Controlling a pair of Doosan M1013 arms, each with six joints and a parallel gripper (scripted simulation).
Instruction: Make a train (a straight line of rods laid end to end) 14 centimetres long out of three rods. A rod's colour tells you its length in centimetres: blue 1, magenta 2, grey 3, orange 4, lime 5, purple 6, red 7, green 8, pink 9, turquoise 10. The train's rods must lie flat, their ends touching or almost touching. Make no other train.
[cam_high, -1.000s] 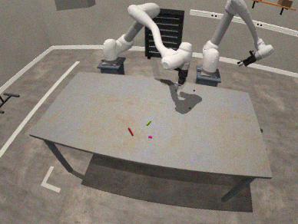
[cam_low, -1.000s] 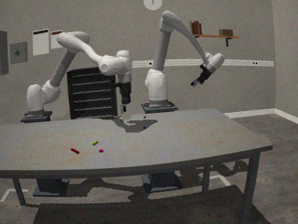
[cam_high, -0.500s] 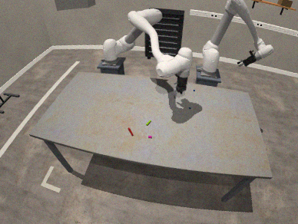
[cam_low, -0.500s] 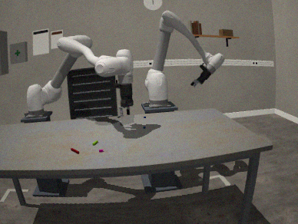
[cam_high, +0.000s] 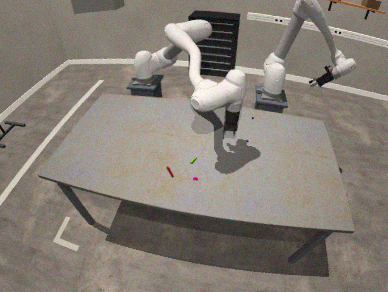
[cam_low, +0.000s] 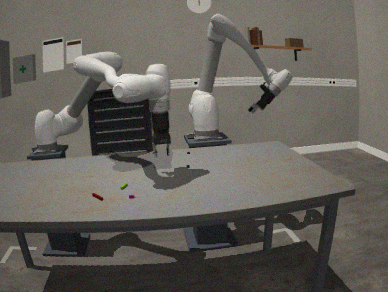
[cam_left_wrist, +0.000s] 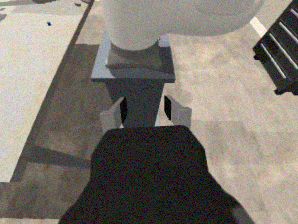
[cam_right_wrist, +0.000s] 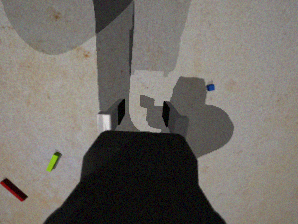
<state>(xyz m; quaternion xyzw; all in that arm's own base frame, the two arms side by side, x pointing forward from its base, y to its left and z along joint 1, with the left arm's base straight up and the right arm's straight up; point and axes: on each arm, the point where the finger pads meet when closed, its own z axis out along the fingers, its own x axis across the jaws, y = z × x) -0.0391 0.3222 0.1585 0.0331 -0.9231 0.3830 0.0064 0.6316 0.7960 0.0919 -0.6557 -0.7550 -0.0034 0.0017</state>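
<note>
Now: the magenta rod 30 cm ahead of my right hand, 14 cm to the right of it and 9 cm below it. The rest, counted from my right hand: small grey piece (36 cm behind, 3 cm to the right, 9 cm below); lime rod (18 cm ahead, 17 cm to the right, 9 cm below); red rod (28 cm ahead, 28 cm to the right, 9 cm below).
</note>
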